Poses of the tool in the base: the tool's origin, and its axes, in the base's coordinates. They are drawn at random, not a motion.
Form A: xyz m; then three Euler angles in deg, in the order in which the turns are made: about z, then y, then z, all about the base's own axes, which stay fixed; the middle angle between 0 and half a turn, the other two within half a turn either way.
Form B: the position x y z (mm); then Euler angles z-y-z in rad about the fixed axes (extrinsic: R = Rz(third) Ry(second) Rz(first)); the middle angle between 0 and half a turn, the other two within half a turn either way. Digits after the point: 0 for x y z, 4 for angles.
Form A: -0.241, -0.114, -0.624, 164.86, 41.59, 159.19
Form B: -241, -114, -624, 2.8773, 0.7259, 2.7784
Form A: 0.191, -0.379, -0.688, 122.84, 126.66, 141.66
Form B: 191, -379, -688, 2.1440, 2.2106, 2.4724
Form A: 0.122, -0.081, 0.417, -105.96, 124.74, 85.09
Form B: 122, -81, 417, -1.8494, 2.1771, 1.4851
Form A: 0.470, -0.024, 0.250, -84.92, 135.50, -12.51
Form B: 470, -24, 250, -1.4821, 2.3649, -0.2183
